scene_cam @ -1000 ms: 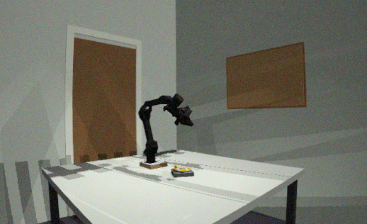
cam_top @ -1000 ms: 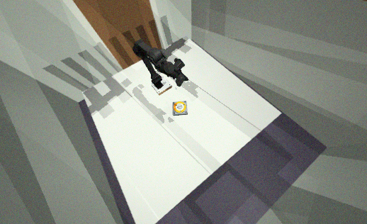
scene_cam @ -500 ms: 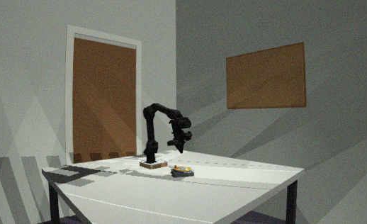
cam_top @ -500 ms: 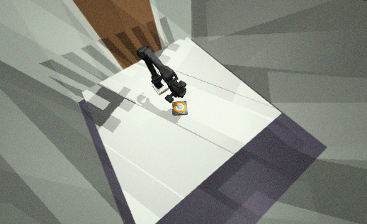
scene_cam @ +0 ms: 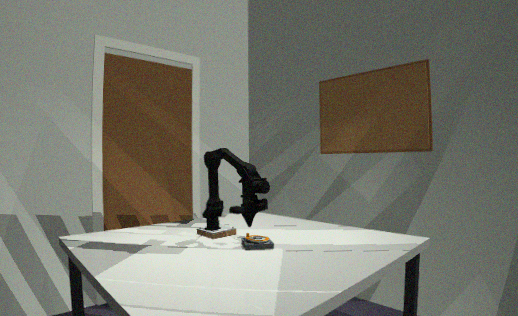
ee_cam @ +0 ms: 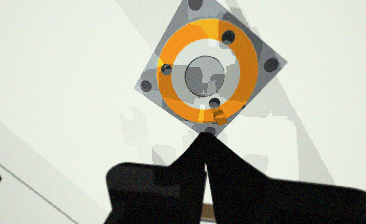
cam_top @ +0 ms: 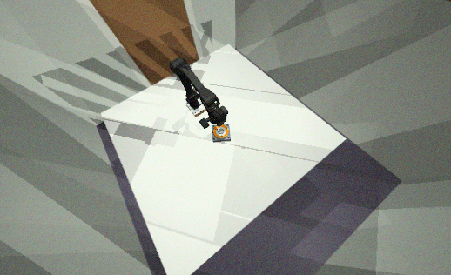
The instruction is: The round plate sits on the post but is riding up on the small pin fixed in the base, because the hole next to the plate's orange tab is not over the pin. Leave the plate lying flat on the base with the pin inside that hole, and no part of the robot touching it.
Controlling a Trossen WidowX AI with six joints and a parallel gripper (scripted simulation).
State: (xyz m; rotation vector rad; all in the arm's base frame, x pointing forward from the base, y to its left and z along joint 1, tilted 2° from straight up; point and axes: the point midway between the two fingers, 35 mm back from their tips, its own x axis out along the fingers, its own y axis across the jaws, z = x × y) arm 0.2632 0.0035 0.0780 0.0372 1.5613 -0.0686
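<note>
My gripper tip is 60 mm above the square grey base and 50 mm short of it.
</note>
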